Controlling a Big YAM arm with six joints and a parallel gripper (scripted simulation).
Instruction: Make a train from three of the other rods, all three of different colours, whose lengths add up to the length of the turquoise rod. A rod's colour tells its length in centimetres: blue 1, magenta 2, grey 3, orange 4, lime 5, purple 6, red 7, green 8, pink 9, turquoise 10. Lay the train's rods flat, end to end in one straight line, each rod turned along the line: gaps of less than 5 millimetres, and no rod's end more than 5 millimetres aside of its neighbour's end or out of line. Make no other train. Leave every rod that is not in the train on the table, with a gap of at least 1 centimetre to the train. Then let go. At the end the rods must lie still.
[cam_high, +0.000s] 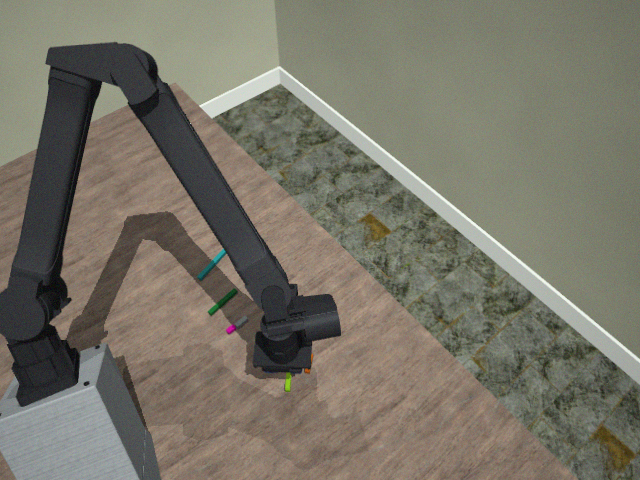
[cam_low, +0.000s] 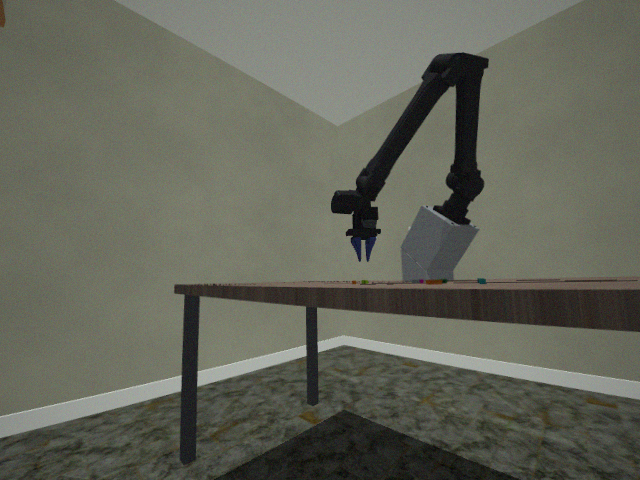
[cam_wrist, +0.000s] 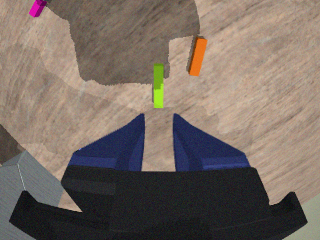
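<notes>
The lime rod lies 7 cm below my hand. The rest, counted from my hand: grey rod (3 cm behind, 16 cm to the left, 7 cm below); magenta rod (6 cm behind, 16 cm to the left, 7 cm below); green rod (5 cm behind, 23 cm to the left, 7 cm below).
</notes>
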